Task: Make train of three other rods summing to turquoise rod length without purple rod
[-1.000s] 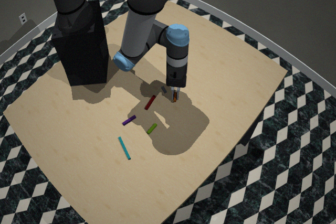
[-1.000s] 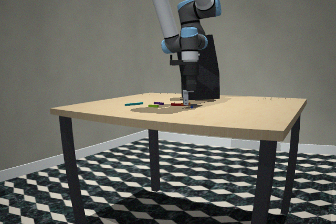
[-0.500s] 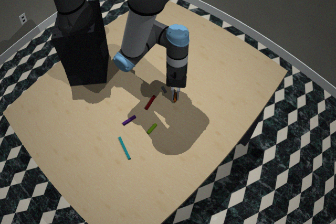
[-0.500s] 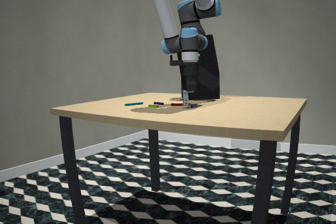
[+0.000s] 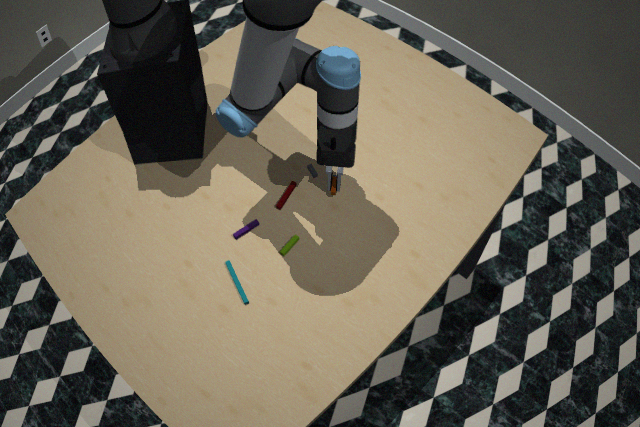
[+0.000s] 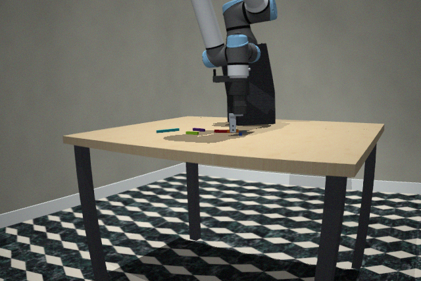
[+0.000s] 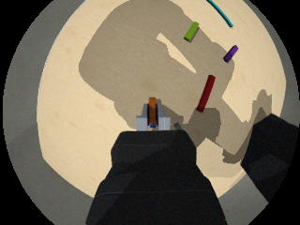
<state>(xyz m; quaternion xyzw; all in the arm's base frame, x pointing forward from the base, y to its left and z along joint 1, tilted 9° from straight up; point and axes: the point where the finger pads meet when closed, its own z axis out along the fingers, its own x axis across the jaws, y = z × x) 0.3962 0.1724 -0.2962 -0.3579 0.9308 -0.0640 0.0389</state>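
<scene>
Now: hand 3 cm above the blue rod, 2 cm to the right of it and 2 cm past it. The rest, counted from my hand: red rod 8 cm to the right, 5 cm behind, 3 cm below; orange rod 1 cm below; grey rod 7 cm behind, 3 cm below.
</scene>
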